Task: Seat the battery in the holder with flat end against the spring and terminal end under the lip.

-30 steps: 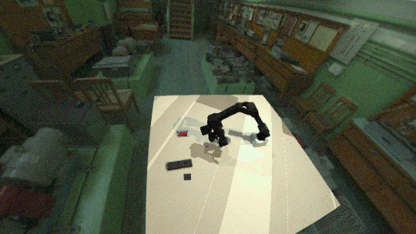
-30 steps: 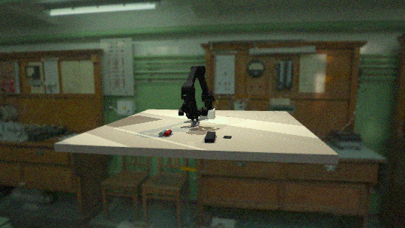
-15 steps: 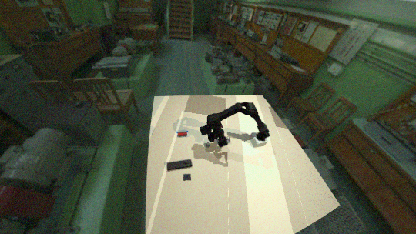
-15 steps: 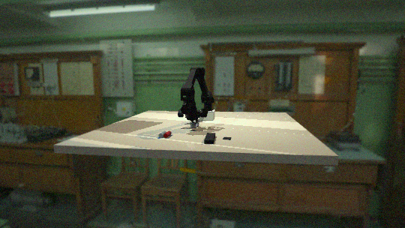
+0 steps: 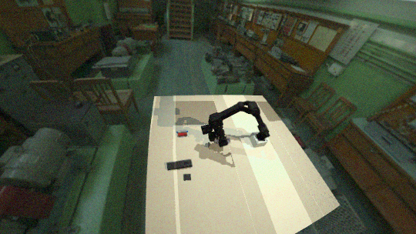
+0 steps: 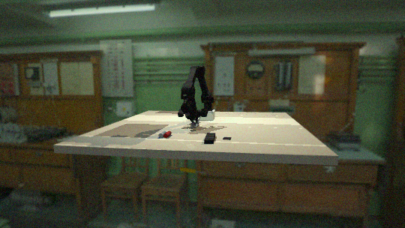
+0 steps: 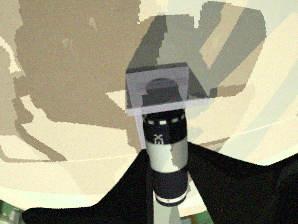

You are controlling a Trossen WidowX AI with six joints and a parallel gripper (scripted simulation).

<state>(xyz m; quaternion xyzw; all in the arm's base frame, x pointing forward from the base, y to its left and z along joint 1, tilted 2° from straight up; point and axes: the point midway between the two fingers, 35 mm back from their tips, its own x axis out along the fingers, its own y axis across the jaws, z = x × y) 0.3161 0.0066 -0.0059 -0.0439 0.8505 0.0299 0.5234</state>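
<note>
The battery lies 1 cm above my gripper tip. Round my gripper tip: black bar (32 cm ahead, 20 cm to the left, 1 cm below); black square (28 cm to the left, 26 cm ahead, 2 cm below).
</note>
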